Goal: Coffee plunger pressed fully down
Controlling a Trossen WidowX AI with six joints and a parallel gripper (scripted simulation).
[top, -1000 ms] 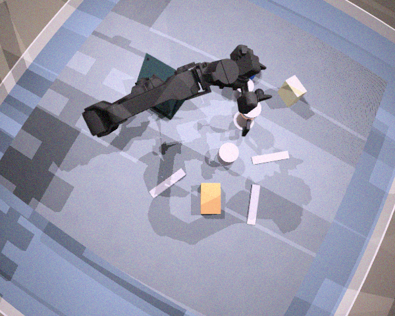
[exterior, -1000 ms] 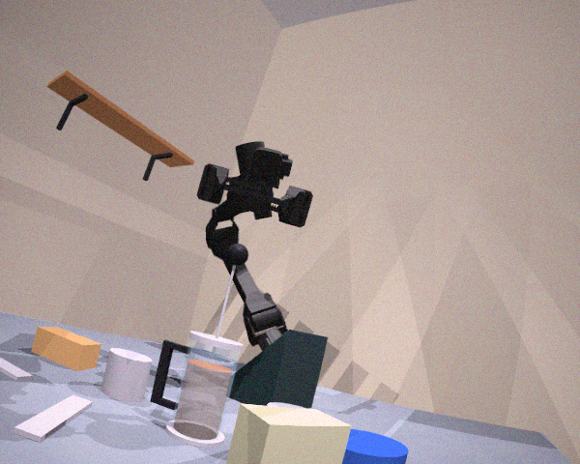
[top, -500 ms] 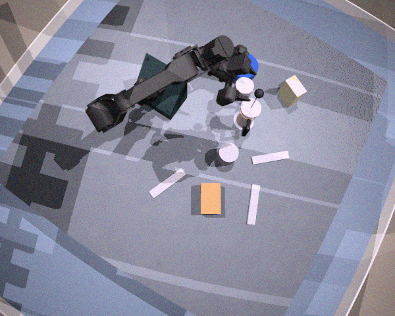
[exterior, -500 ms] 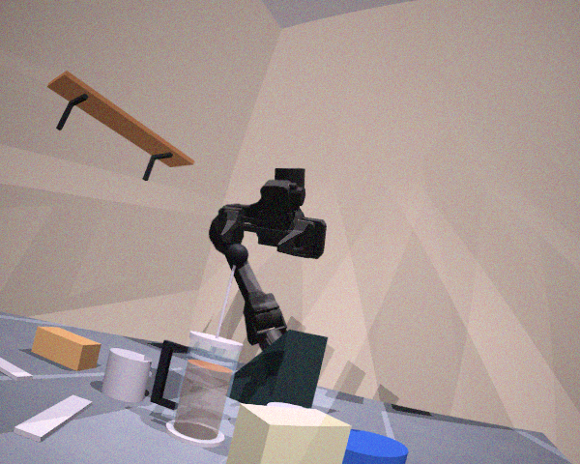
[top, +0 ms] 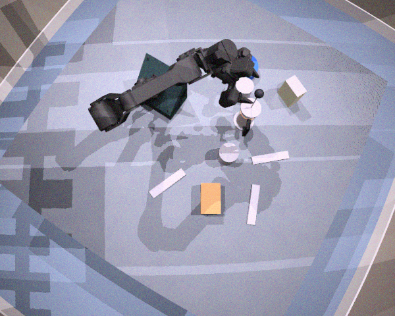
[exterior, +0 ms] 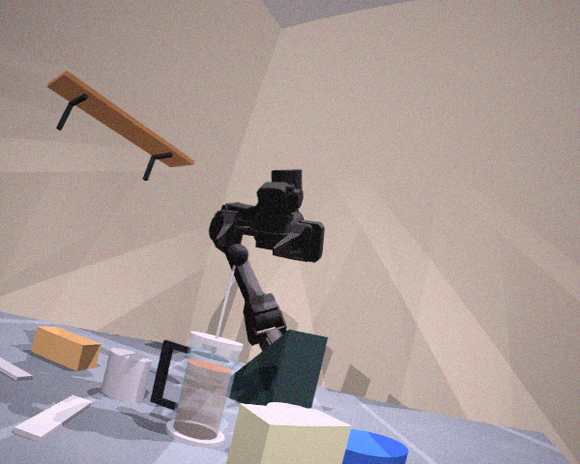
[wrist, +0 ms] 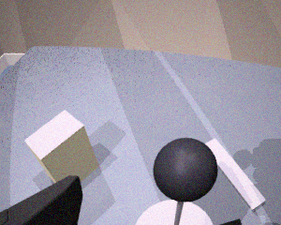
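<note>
Right now the glass coffee press is 20 mm ahead of my gripper tip, 10 mm to the right of it and 150 mm below it. From my gripper tip the other things lie so: orange block 90 mm ahead, 320 mm to the right, 250 mm below.
</note>
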